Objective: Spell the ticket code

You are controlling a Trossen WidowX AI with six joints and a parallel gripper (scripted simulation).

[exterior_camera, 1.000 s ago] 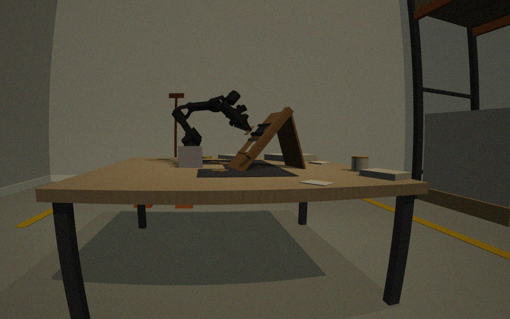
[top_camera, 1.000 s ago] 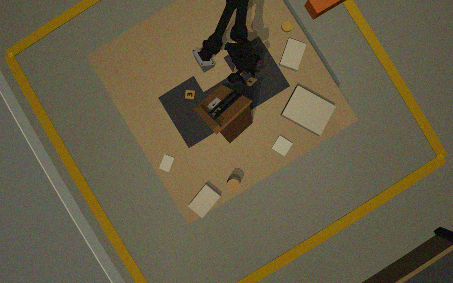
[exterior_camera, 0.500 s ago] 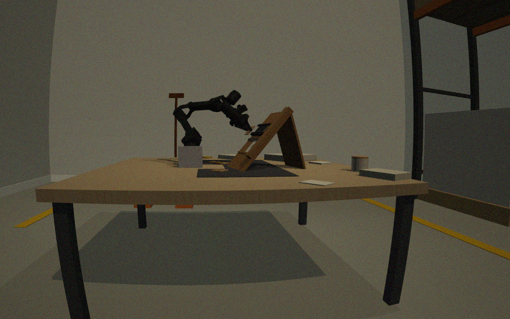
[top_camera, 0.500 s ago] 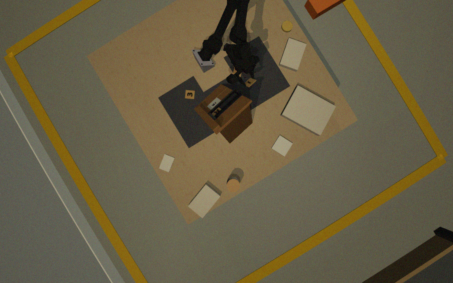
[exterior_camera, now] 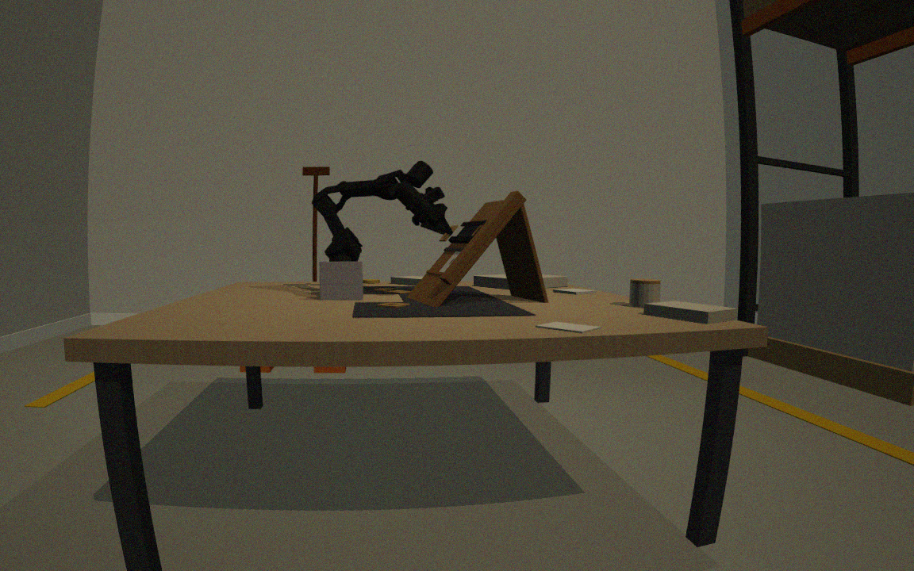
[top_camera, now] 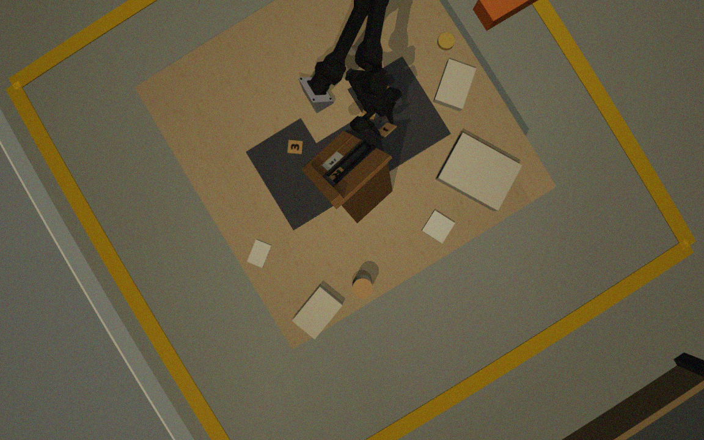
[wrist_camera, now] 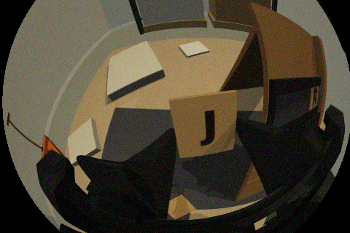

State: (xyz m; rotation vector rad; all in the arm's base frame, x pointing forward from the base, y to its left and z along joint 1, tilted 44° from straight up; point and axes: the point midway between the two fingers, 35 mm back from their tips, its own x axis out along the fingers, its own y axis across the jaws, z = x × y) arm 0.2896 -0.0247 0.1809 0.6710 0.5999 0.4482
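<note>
Now: the white ticket 210 mm to the right of my gripper tip, 70 mm below it and 20 mm behind it. From my gripper tip the other things lie so: white box: 310 mm ahead, 280 mm to the left, 160 mm below; then dark mat: 180 mm below, 110 mm to the right, 110 mm behind; then j tile: right at my gripper tip.
</note>
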